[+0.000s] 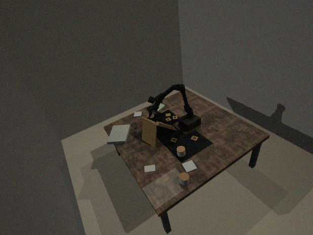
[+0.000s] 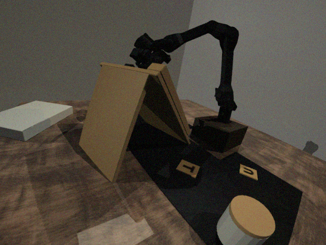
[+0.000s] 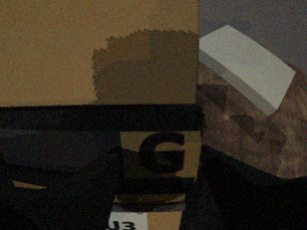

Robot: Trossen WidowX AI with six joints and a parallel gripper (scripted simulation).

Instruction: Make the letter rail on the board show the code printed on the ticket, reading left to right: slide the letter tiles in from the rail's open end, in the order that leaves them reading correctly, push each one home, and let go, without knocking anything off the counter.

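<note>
My gripper tip is 80 mm past the white ticket, 40 mm to the right of it and 80 mm above it. The rest, counted from my gripper tip: tan tile marked g right at my gripper tip; tile marked t 70 mm behind, 280 mm to the left, 170 mm below; black mat 190 mm behind, 180 mm to the left, 170 mm below.
</note>
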